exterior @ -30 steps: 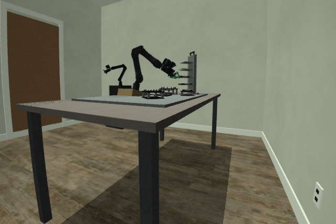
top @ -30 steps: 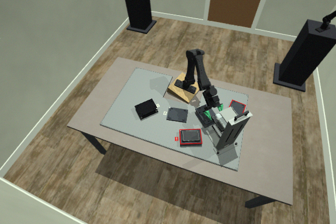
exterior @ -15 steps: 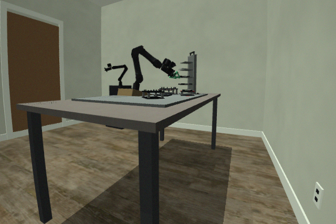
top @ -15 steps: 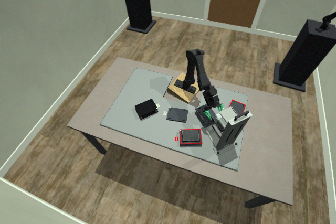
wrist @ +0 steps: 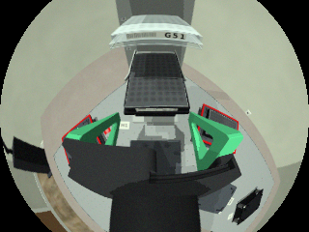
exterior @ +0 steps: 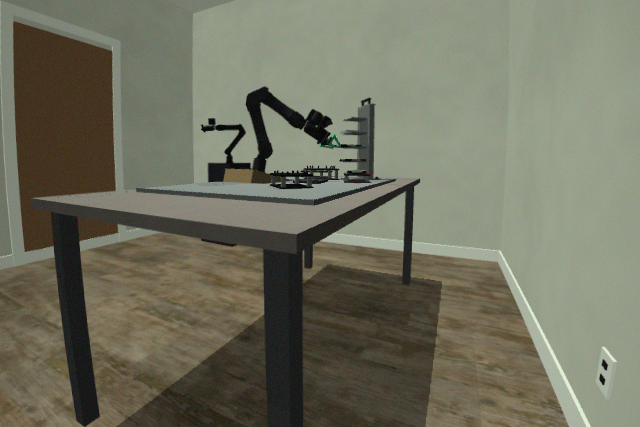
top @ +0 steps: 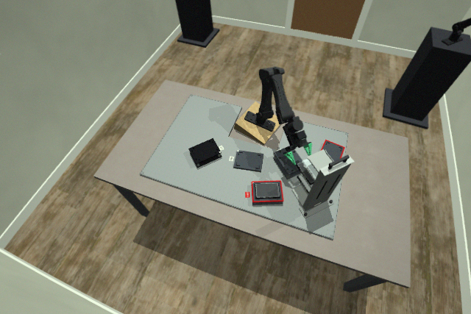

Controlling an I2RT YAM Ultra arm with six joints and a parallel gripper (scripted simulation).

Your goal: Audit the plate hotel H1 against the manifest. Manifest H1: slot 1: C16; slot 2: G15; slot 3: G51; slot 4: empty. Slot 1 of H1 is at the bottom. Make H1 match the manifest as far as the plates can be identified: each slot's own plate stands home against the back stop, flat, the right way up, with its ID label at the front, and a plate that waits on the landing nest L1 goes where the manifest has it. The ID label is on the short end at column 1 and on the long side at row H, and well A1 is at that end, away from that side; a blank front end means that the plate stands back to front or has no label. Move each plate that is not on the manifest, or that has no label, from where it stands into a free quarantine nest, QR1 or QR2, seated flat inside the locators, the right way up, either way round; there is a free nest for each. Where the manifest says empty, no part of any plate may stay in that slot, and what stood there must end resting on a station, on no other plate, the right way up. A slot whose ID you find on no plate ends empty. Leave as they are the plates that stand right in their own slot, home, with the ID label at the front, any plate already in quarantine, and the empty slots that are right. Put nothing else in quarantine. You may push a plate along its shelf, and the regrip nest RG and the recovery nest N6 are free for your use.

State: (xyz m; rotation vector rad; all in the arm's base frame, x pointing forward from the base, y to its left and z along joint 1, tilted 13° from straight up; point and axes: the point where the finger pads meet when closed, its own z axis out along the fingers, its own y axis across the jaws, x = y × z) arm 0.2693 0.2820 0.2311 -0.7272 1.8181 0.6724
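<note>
The pale plate labelled G51 lies 7 cm ahead of my hand, 8 cm to the left of it and 8 cm above it.
</note>
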